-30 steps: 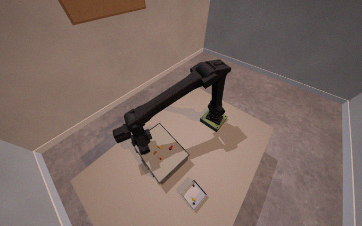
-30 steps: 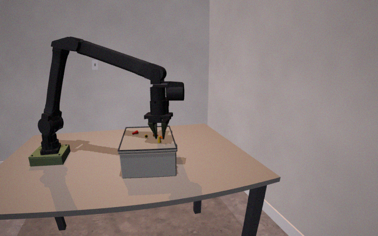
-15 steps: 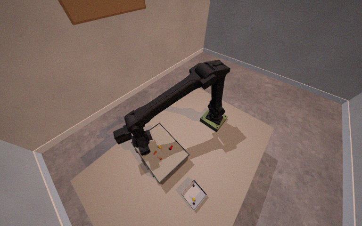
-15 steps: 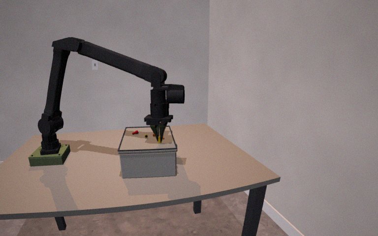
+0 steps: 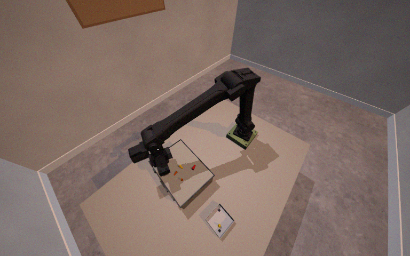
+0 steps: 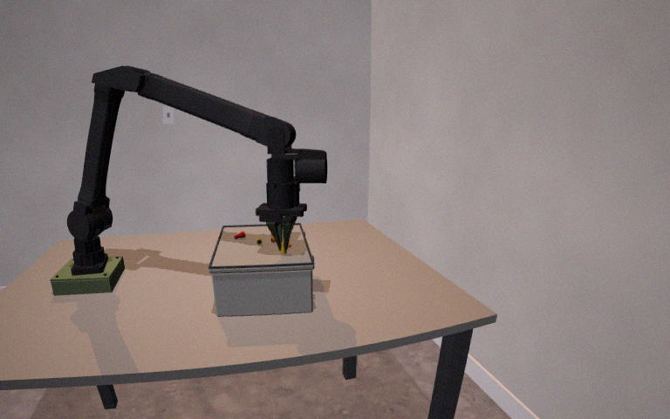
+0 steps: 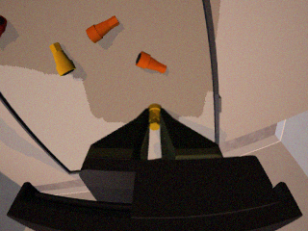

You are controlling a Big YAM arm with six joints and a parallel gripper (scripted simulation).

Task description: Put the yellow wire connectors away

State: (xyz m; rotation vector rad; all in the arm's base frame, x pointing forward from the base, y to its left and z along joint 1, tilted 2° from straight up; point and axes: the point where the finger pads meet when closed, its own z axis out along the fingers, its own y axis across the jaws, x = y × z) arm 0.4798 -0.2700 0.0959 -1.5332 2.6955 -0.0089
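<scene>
The orange connector lies 4 cm to the left of my hand, 2 cm ahead of it and 1 cm below it. Round my hand: grey tool case 8 cm to the left, 5 cm below, 3 cm behind; red wire connector 14 cm to the left, 7 cm behind, 1 cm below.
</scene>
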